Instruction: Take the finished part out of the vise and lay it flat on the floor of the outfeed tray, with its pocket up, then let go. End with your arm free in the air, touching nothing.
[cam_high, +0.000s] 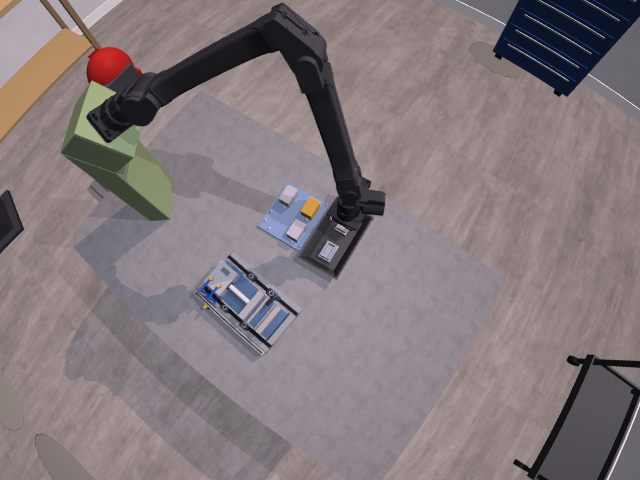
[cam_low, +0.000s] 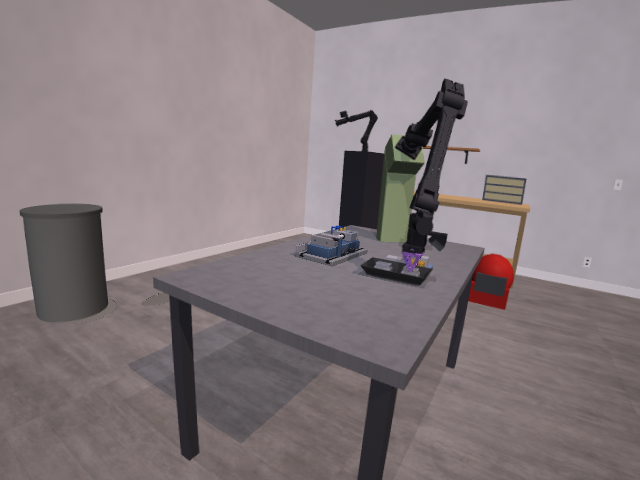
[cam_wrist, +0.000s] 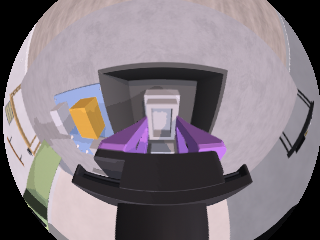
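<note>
Now: hand 12 cm past the orange block, 4 cm to the left of it and 2 cm above it. The rest, counted from my hand: blue plate (15 cm behind, 10 cm to the right, 4 cm below).
</note>
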